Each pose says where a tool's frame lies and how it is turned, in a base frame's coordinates. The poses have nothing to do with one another.
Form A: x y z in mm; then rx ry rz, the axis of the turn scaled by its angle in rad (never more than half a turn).
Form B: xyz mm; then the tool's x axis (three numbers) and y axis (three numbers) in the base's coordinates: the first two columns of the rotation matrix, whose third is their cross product. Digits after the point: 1 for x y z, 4 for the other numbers.
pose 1, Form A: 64.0, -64.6, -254.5, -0.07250, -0.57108, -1.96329
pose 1, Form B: 64.0, -64.6, -254.5, -0.4556, -0.8389, 0.2978, 0.8677, -0.3439, 0.3589
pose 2, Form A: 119.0, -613.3, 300.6, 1.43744, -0.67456, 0.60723
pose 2, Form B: 119.0, -613.3, 300.6, 0.6782, -0.0245, 0.7344, -0.7330, 0.0489, 0.6785
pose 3, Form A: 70.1, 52.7, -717.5, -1.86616, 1.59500, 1.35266
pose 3, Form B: 70.1, 52.7, -717.5, -0.0818, -0.5759, -0.8134, -0.8966, -0.3139, 0.3124
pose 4, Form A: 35.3, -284.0, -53.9, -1.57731, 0.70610, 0.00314
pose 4, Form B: 35.3, -284.0, -53.9, 0.8069, -0.4296, -0.4055, -0.4332, 0.0364, -0.9006
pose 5, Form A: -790.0, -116.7, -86.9, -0.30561, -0.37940, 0.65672
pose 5, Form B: -790.0, -116.7, -86.9, 0.7281, 0.6408, 0.2436, -0.5311, 0.7520, -0.3905
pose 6, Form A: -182.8, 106.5, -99.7, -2.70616, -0.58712, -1.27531
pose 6, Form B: -182.8, 106.5, -99.7, 0.5768, 0.3023, 0.7589, 0.3800, -0.9217, 0.0784
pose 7, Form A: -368.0, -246.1, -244.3, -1.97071, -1.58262, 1.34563
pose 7, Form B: -368.0, -246.1, -244.3, -0.0324, 0.8752, -0.4826, 0.6171, -0.3623, -0.6985
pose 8, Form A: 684.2, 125.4, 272.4, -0.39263, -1.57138, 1.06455
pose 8, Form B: 684.2, 125.4, 272.4, -0.3034, 0.7358, 0.6054, -0.2894, 0.5342, -0.7943
